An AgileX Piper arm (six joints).
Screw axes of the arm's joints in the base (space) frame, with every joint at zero. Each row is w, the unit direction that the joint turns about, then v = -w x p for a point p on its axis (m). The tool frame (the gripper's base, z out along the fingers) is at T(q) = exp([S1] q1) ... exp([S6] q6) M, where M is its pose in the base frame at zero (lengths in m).
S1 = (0, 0, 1, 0.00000, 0.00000, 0.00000)
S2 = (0, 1, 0, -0.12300, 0.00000, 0.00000)
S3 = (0, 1, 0, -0.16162, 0.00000, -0.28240)
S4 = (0.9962, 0, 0.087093, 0.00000, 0.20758, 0.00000)
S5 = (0, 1, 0, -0.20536, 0.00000, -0.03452)
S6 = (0.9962, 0, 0.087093, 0.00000, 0.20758, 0.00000)
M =
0.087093 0 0.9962 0.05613
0 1 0 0.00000
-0.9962 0 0.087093 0.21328
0 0 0 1
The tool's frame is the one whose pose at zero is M.
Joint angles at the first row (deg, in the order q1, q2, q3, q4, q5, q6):
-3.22 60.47 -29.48 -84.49 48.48 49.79
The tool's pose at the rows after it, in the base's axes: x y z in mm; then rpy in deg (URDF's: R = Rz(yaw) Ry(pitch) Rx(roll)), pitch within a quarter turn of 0, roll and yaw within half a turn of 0:
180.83 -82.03 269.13 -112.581 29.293 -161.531
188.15 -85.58 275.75 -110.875 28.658 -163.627
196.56 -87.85 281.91 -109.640 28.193 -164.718
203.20 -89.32 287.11 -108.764 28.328 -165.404
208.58 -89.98 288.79 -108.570 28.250 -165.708
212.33 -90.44 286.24 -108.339 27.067 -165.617
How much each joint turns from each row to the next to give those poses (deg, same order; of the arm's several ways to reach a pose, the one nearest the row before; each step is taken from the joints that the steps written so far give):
0.00 2.02 -1.64 -0.37 3.87 0.23
0.00 2.32 -2.54 -0.16 3.35 0.00
0.00 2.12 -2.54 -0.12 2.06 -0.38
0.00 1.50 -2.02 -0.12 1.30 -0.05
0.00 1.23 -1.24 0.00 0.44 0.00
0.00 1.17 -0.24 -0.42 0.26 -0.14

